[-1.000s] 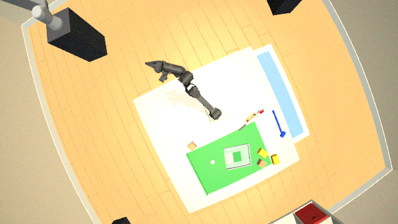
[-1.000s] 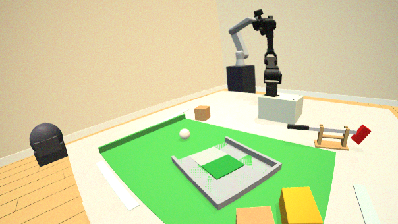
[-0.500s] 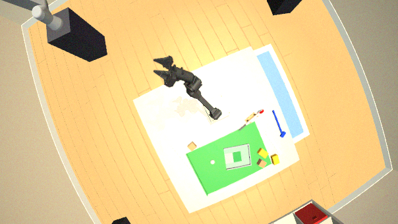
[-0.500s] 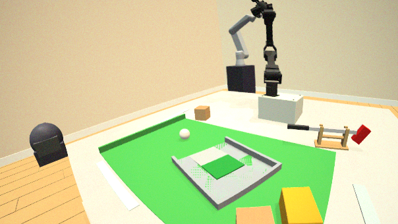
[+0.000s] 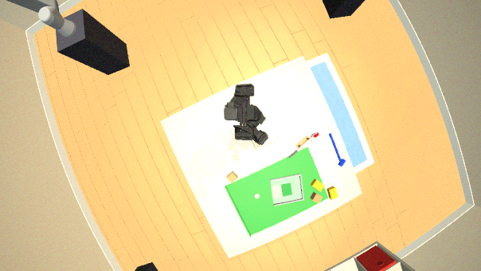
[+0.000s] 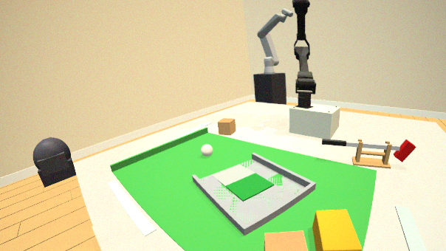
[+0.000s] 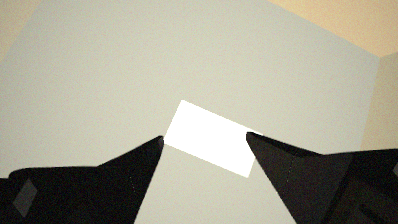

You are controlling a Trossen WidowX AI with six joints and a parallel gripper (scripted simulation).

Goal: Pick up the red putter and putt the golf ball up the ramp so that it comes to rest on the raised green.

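The red putter is 77 cm below my gripper tip, 44 cm to the left of it and 27 cm ahead of it. From my gripper tip the other things lie so: green mat (83 cm below, 60 cm ahead, 17 cm to the left); then white golf ball (80 cm below, 57 cm ahead, 1 cm to the right); then wooden stand (80 cm below, 46 cm to the left, 27 cm ahead).
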